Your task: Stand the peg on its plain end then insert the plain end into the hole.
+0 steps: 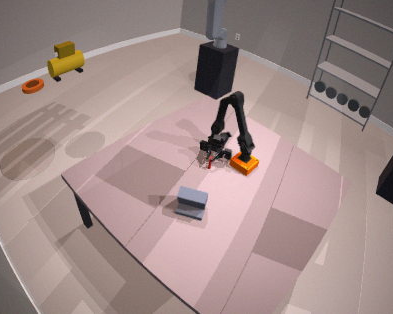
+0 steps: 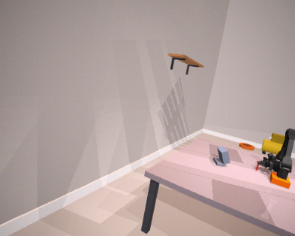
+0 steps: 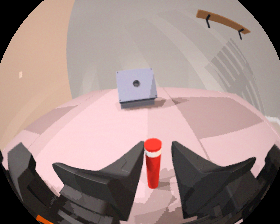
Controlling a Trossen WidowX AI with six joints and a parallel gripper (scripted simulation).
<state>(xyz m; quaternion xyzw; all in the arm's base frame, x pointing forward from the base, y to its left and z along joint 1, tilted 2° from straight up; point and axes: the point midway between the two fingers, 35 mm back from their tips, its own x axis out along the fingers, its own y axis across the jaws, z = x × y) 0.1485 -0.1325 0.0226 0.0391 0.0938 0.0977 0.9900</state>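
Right now my gripper tip is 1 cm past the red peg and 1 cm above it. Also, from my gripper tip: grey sloped panel (28 cm ahead, 11 cm to the left, 1 cm above).
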